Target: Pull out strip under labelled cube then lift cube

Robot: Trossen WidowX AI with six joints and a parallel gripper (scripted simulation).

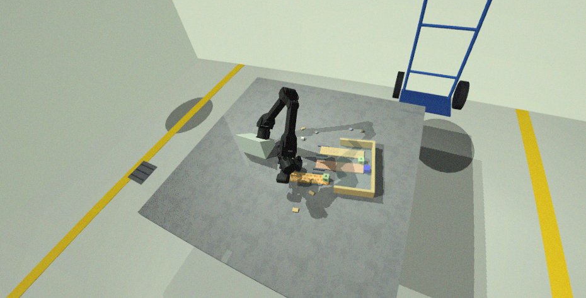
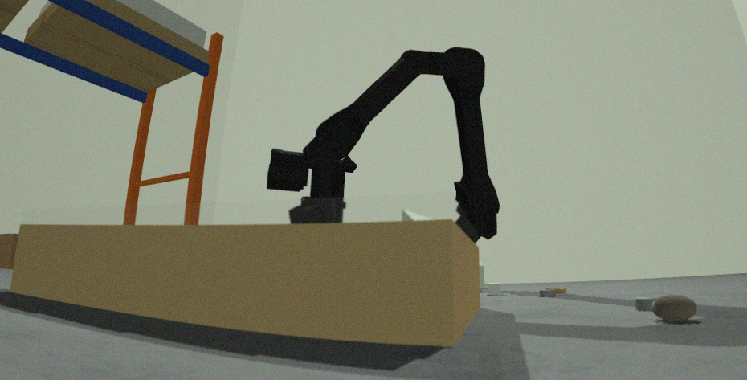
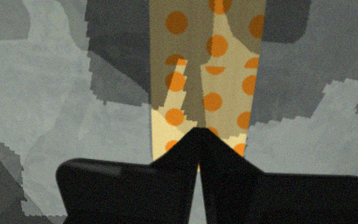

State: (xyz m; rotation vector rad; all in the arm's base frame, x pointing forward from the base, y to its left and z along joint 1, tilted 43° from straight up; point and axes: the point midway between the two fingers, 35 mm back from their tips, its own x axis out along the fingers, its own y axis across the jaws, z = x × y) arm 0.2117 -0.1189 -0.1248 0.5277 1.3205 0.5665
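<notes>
Now: gripper tip 9 cm short of the dotted strip and 1 cm to the right of it.
</notes>
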